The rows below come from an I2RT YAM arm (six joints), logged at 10 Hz.
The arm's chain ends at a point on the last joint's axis. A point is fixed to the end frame.
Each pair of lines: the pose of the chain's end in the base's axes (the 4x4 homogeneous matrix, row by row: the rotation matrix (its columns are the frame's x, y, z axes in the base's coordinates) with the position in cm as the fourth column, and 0 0 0 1 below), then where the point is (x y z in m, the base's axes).
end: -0.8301, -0.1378, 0.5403, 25.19; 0.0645, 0.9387, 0.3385, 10.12; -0.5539, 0.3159, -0.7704, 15.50; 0, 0, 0, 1
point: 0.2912 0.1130 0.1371
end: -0.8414, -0.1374, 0.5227, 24.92; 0.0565, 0.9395, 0.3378, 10.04; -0.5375, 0.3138, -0.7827, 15.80; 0, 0, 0, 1
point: 0.2881 0.1123 0.1393
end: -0.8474, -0.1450, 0.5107, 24.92; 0.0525, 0.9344, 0.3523, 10.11; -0.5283, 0.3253, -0.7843, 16.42; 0, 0, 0, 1
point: 0.2878 0.1137 0.1452
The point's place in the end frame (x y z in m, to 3 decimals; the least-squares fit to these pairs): -0.022 0.000 0.039
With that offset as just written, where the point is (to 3 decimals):
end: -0.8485, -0.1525, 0.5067, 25.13; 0.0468, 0.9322, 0.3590, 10.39; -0.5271, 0.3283, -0.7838, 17.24; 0, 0, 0, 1
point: 0.290 0.117 0.153
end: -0.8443, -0.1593, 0.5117, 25.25; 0.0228, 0.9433, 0.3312, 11.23; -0.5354, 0.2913, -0.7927, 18.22; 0, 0, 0, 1
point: 0.291 0.125 0.163
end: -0.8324, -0.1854, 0.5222, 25.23; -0.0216, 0.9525, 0.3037, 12.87; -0.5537, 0.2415, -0.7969, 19.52; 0, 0, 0, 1
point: 0.291 0.141 0.176
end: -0.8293, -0.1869, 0.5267, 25.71; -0.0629, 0.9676, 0.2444, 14.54; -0.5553, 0.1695, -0.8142, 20.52; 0, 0, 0, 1
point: 0.296 0.156 0.186
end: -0.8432, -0.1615, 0.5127, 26.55; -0.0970, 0.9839, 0.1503, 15.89; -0.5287, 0.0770, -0.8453, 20.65; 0, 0, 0, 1
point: 0.304 0.167 0.185
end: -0.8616, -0.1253, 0.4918, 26.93; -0.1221, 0.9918, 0.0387, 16.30; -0.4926, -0.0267, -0.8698, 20.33; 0, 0, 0, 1
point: 0.307 0.167 0.180
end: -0.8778, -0.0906, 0.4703, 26.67; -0.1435, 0.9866, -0.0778, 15.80; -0.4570, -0.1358, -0.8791, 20.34; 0, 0, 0, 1
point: 0.304 0.158 0.179
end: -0.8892, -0.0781, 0.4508, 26.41; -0.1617, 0.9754, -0.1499, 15.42; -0.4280, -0.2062, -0.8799, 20.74; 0, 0, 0, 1
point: 0.301 0.152 0.182
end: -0.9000, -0.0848, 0.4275, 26.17; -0.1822, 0.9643, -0.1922, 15.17; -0.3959, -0.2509, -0.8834, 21.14; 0, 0, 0, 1
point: 0.298 0.148 0.186
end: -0.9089, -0.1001, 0.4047, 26.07; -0.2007, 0.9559, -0.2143, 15.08; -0.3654, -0.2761, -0.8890, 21.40; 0, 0, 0, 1
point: 0.296 0.147 0.187
